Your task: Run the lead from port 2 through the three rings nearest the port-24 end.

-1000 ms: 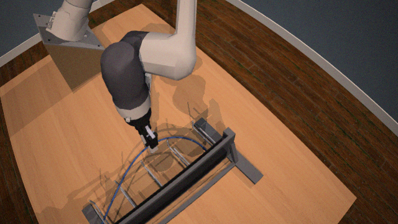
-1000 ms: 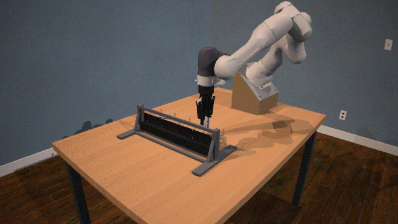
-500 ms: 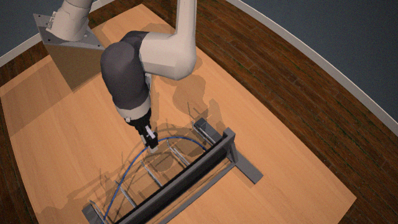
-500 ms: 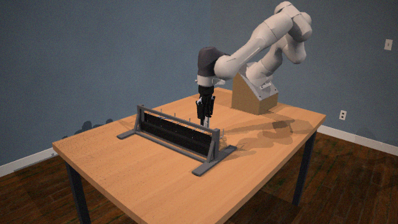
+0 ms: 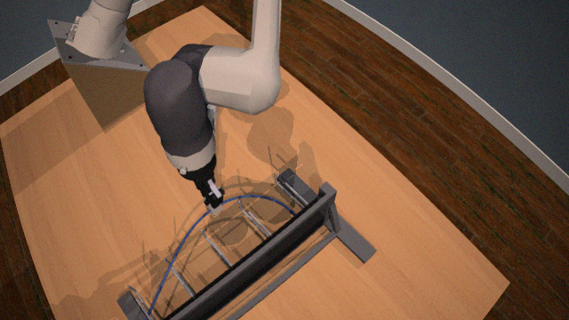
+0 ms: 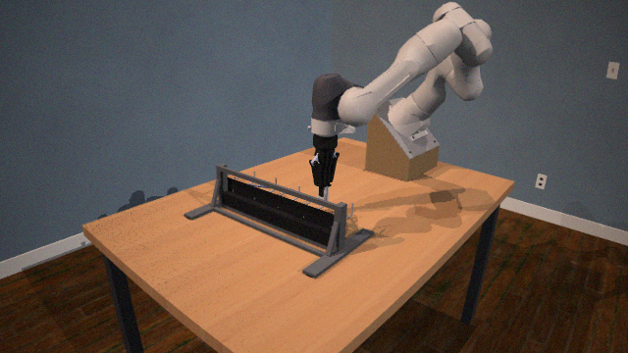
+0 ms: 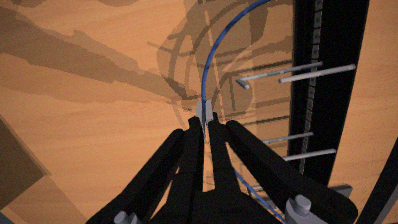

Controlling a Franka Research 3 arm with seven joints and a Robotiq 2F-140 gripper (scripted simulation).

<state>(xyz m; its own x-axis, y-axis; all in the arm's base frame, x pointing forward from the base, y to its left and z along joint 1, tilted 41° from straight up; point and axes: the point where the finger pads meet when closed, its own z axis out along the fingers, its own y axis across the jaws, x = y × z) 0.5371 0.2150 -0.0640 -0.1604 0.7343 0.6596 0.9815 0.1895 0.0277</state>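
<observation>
My hand is 17 cm short of the rack and 3 cm to the left of it.
</observation>
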